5 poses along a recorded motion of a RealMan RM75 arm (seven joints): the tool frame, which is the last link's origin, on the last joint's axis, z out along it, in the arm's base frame.
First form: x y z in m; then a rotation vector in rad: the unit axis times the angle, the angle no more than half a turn.
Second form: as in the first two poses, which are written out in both.
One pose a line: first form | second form
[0.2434, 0.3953, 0.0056, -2.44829, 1.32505, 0.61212] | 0.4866, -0.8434, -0.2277, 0.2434; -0.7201, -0.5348, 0.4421, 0.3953; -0.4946, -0.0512, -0.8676, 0.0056; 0, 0, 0, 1
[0.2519, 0.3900, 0.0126, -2.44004, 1.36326, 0.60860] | 0.4659, -0.8561, -0.2237, 0.2519; -0.7381, -0.5154, 0.4354, 0.3900; -0.4880, -0.0378, -0.8720, 0.0126; 0, 0, 0, 1
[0.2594, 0.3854, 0.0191, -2.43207, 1.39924, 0.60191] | 0.4469, -0.8676, -0.2180, 0.2594; -0.7550, -0.4965, 0.4284, 0.3854; -0.4799, -0.0268, -0.8769, 0.0191; 0, 0, 0, 1
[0.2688, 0.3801, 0.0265, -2.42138, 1.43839, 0.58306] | 0.4278, -0.8805, -0.2041, 0.2688; -0.7741, -0.4735, 0.4201, 0.3801; -0.4666, -0.0217, -0.8842, 0.0265; 0, 0, 0, 1
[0.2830, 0.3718, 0.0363, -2.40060, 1.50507, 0.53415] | 0.3966, -0.9021, -0.1700, 0.2830; -0.8075, -0.4309, 0.4029, 0.3718; -0.4367, -0.0225, -0.8993, 0.0363; 0, 0, 0, 1
